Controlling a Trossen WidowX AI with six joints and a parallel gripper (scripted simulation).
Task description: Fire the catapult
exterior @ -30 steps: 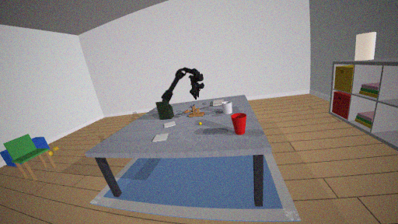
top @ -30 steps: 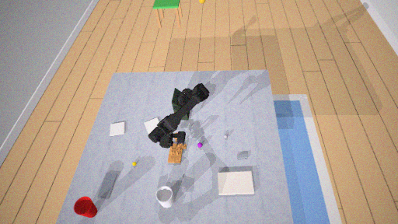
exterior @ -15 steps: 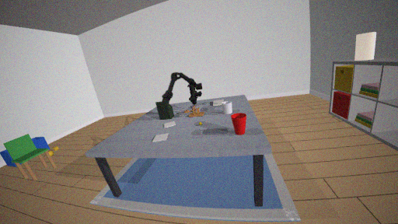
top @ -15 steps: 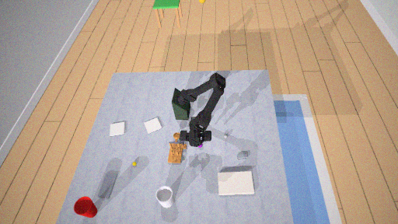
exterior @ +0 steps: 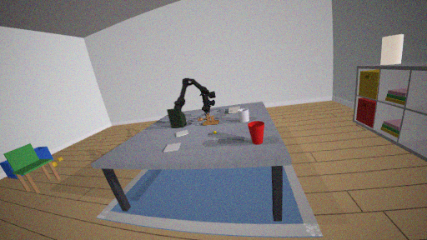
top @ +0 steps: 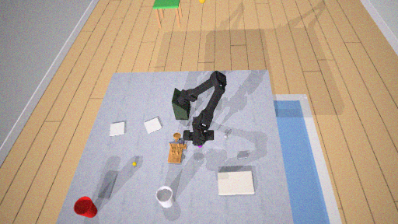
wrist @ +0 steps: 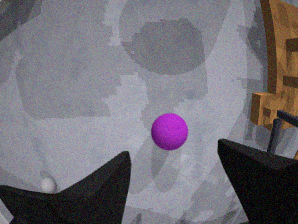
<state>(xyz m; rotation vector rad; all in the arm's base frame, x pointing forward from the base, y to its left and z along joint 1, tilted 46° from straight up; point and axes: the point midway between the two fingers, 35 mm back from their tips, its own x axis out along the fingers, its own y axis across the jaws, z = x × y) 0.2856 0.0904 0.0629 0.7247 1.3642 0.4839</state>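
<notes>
Right now my gripper tip is 30 mm above the purple ball. Round my gripper tip: white slab: 270 mm ahead, 190 mm to the left, 40 mm below; small grey block: 260 mm to the left, 100 mm ahead, 40 mm below; wooden catapult: 130 mm to the right.
</notes>
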